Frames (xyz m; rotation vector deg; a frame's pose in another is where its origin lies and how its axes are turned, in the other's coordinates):
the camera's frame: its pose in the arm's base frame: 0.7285 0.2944 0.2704 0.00 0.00 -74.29
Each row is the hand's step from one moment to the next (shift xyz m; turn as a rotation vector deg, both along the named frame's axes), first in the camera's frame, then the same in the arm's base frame.
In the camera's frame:
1: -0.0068 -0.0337 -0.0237 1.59 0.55 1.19
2: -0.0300 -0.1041 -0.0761 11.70 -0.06 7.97
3: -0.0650 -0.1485 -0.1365 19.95 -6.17 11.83
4: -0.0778 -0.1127 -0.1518 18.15 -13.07 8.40
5: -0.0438 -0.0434 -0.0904 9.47 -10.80 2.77
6: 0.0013 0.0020 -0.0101 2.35 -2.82 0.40
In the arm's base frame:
1: -0.0343 -0.0026 -0.0237 0.96 -1.38 1.19
2: -0.1083 0.0007 -0.0761 3.11 -11.28 7.97
3: -0.1606 0.0224 -0.1365 -0.54 -20.88 11.83
4: -0.1296 0.0444 -0.1518 -7.67 -21.01 8.40
5: -0.0536 0.0304 -0.0904 -7.83 -12.04 2.77
6: 0.0023 -0.0007 -0.0101 -2.08 -3.03 0.40

